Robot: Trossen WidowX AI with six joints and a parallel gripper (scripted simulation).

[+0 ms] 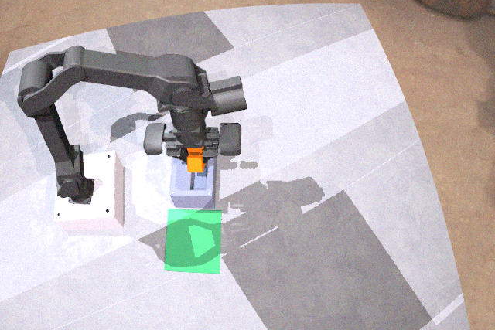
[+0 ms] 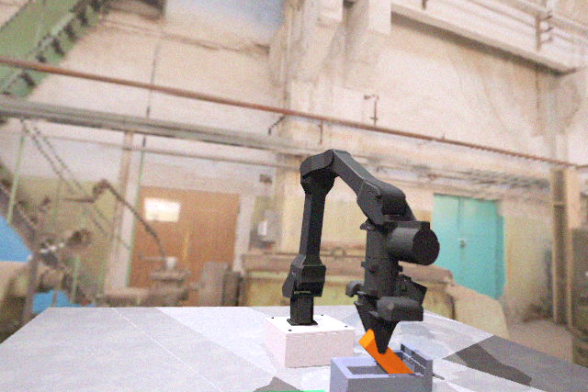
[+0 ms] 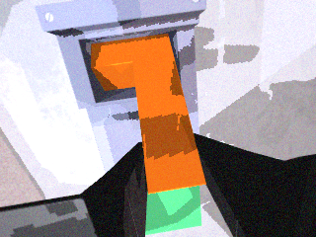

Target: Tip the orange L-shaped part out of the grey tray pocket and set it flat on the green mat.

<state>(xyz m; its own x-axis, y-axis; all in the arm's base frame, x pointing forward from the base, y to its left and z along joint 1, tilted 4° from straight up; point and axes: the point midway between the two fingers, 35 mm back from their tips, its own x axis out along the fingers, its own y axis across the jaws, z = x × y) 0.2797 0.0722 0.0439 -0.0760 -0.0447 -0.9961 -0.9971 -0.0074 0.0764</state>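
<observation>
The green mat is 140 mm to the right of my gripper tip, 110 mm below it and 10 mm behind it. Round my gripper tip: orange L-shaped part 30 mm to the left, 30 mm below, 20 mm behind.
</observation>
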